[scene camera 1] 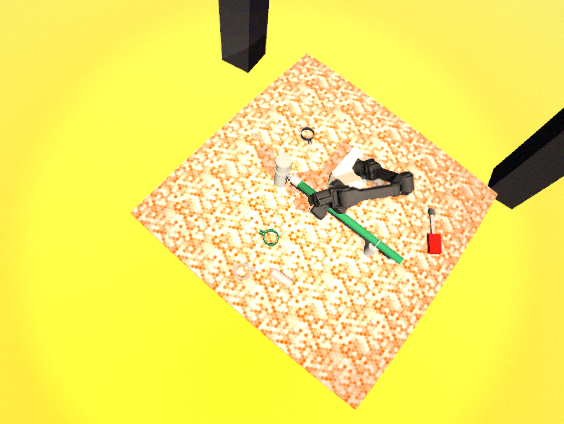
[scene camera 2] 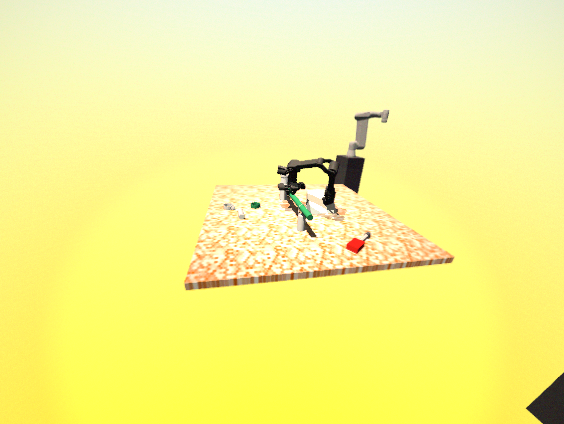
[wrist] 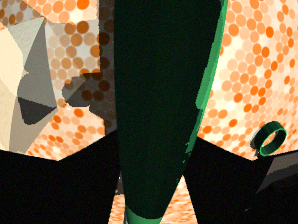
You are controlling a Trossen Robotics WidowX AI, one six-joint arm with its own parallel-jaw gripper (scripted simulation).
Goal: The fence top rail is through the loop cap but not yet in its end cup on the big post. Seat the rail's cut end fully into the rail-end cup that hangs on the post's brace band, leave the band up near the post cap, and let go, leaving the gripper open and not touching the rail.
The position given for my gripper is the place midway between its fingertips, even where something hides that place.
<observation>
In view: my gripper (wrist: 150, 135) and a green top rail (scene camera 1: 345, 218).
The green top rail also shows in the wrist view (wrist: 164, 65).
</observation>
